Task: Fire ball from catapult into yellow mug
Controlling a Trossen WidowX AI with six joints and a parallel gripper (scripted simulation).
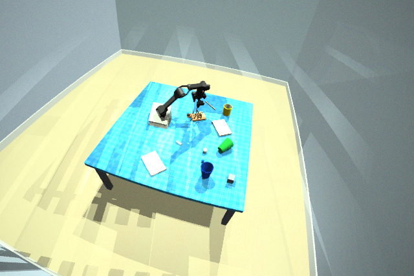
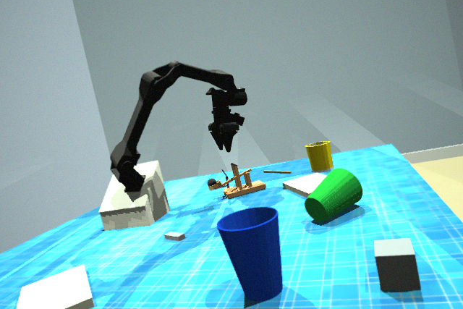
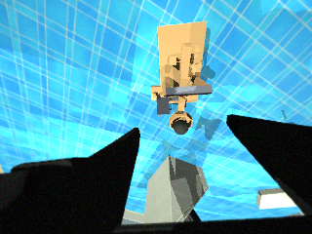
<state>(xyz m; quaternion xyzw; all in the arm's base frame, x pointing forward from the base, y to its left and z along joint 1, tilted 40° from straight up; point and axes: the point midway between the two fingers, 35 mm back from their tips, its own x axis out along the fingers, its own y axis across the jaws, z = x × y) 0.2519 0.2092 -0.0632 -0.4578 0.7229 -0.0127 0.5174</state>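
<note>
Now: gripper tip 50 mm past the black ball, 50 mm to the left of it and 100 mm above it. Also, from my gripper tip: yellow mug: 290 mm ahead, 190 mm to the left, 130 mm below; then thin wooden stick: 90 mm ahead, 250 mm to the left, 150 mm below; then wooden catapult: 10 mm to the right, 110 mm below.
</note>
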